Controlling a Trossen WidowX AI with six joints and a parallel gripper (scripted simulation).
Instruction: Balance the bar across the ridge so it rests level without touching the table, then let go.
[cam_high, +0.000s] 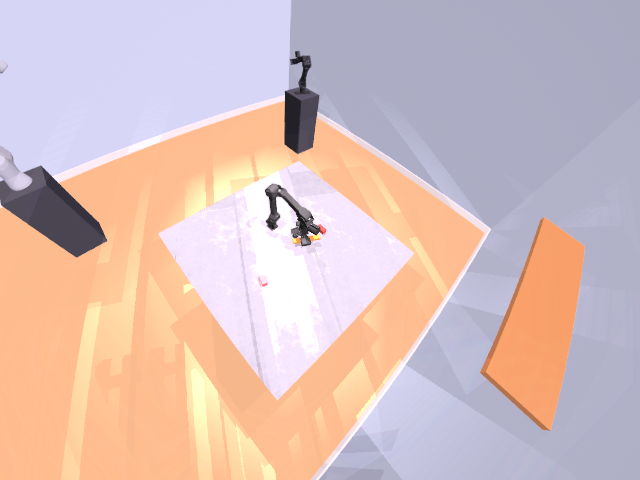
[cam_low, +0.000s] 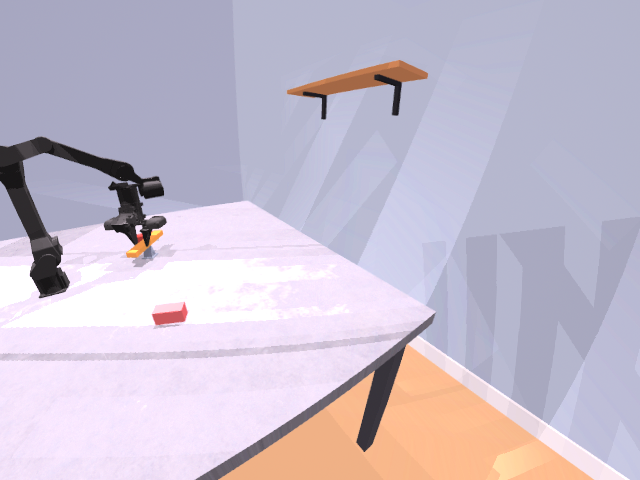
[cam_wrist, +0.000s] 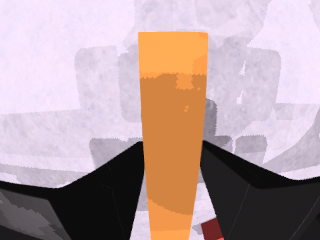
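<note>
Now: the orange bar 10 mm ahead of my gripper tip and 20 mm to the left of it.
</note>
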